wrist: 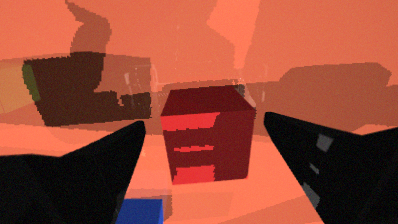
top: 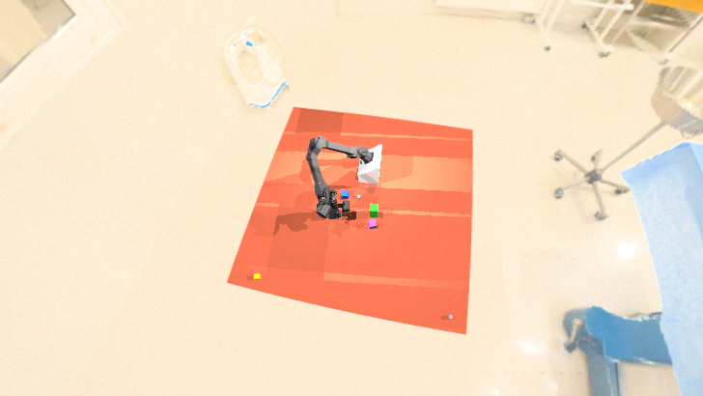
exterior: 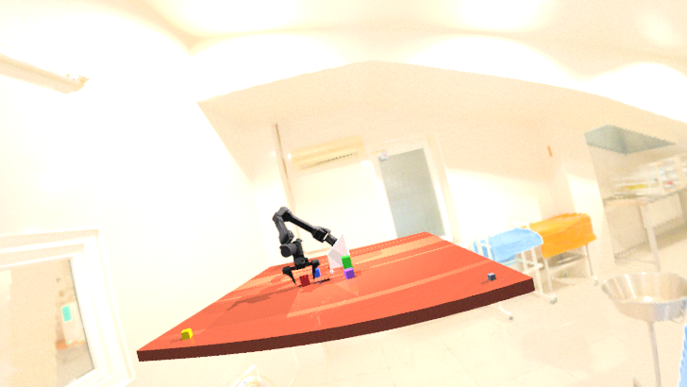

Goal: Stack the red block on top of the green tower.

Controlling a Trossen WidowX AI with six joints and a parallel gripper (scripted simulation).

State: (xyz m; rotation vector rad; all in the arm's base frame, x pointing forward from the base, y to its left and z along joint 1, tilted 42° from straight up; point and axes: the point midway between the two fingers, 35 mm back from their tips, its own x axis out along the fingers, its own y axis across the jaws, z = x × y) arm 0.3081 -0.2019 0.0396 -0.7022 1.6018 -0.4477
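Now: the purple block 6 cm ahead of my gripper tip, 23 cm to the left of it and 1 cm above it. The rest, counted from my gripper tip: red block: 1 cm above; blue block: 12 cm behind, 5 cm to the left, 1 cm above; yellow block: 42 cm ahead, 38 cm to the right, 1 cm above.
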